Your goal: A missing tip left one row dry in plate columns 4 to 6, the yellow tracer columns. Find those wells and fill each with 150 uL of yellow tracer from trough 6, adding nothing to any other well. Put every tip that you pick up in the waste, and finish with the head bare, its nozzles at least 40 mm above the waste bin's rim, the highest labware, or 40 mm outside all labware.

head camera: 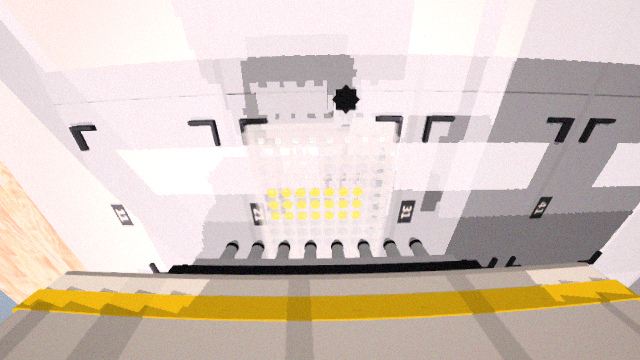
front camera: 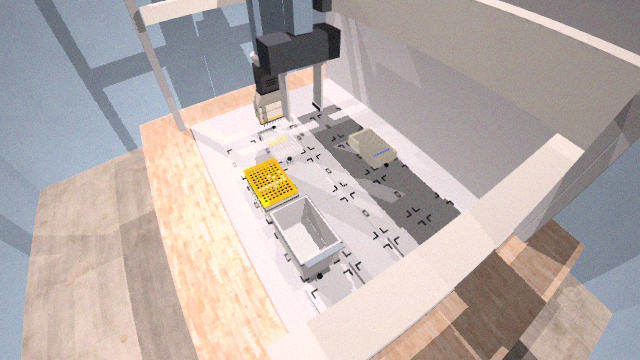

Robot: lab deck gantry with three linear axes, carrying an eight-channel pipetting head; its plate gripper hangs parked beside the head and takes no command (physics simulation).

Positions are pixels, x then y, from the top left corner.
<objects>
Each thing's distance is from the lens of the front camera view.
grey wall [front camera: 479, 137]: 0.71 m
</objects>
